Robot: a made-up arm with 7 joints. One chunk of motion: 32 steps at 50 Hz.
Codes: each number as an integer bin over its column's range. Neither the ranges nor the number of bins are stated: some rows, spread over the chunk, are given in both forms.
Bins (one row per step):
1: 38 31 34 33 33 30 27
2: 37 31 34 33 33 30 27
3: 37 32 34 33 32 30 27
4: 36 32 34 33 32 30 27
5: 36 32 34 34 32 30 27
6: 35 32 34 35 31 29 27
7: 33 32 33 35 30 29 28
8: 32 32 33 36 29 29 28
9: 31 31 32 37 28 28 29
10: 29 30 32 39 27 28 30
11: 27 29 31 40 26 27 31
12: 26 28 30 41 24 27 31
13: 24 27 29 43 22 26 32
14: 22 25 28 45 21 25 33
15: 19 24 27 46 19 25 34
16: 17 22 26 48 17 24 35
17: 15 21 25 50 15 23 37
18: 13 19 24 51 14 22 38
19: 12 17 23 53 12 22 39
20: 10 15 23 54 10 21 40
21: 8 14 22 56 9 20 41
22: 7 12 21 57 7 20 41
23: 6 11 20 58 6 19 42
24: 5 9 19 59 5 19 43
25: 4 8 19 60 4 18 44
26: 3 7 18 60 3 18 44
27: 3 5 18 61 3 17 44
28: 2 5 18 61 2 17 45
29: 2 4 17 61 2 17 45
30: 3 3 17 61 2 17 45
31: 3 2 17 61 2 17 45
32: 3 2 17 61 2 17 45
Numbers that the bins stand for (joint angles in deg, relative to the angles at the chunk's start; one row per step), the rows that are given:
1: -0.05 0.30 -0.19 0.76 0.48 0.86 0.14
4: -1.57 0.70 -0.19 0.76 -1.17 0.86 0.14
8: -4.62 0.70 -1.71 5.29 -6.13 -1.57 1.78
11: -8.43 -0.49 -4.76 11.32 -11.08 -6.43 6.68
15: -14.52 -2.48 -10.86 20.37 -22.63 -11.29 11.59
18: -19.10 -4.46 -15.43 27.90 -30.89 -18.57 18.13
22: -23.67 -7.24 -20.00 36.95 -42.44 -23.43 23.03
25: -25.95 -8.83 -23.05 41.48 -47.40 -28.29 27.94
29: -27.48 -10.41 -26.10 42.98 -50.70 -30.71 29.57
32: -26.71 -11.21 -26.10 42.98 -50.70 -30.71 29.57
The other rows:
2: -0.81 0.30 -0.19 0.76 0.48 0.86 0.14
3: -0.81 0.70 -0.19 0.76 -1.17 0.86 0.14
5: -1.57 0.70 -0.19 2.27 -1.17 0.86 0.14
6: -2.33 0.70 -0.19 3.78 -2.83 -1.57 0.14
7: -3.86 0.70 -1.71 3.78 -4.48 -1.57 1.78
9: -5.38 0.30 -3.24 6.79 -7.78 -4.00 3.41
10: -6.90 -0.10 -3.24 9.81 -9.43 -4.00 5.05
12: -9.19 -0.89 -6.29 12.83 -14.38 -6.43 6.68
13: -10.71 -1.29 -7.81 15.84 -17.68 -8.86 8.32
14: -12.24 -2.08 -9.33 18.86 -19.33 -11.29 9.95
16: -16.05 -3.27 -12.38 23.38 -25.94 -13.71 13.22
17: -17.57 -3.67 -13.90 26.40 -29.24 -16.14 16.49
19: -19.86 -5.25 -16.95 30.92 -34.19 -18.57 19.76
20: -21.38 -6.05 -16.95 32.43 -37.49 -21.00 21.40
21: -22.90 -6.44 -18.48 35.44 -39.14 -23.43 23.03
23: -24.43 -7.63 -21.52 38.46 -44.10 -25.86 24.67
24: -25.19 -8.43 -23.05 39.97 -45.75 -25.86 26.30
26: -26.71 -9.22 -24.57 41.48 -49.05 -28.29 27.94
27: -26.71 -10.02 -24.57 42.98 -49.05 -30.71 27.94
28: -27.48 -10.02 -24.57 42.98 -50.70 -30.71 29.57
30: -26.71 -10.81 -26.10 42.98 -50.70 -30.71 29.57
31: -26.71 -11.21 -26.10 42.98 -50.70 -30.71 29.57

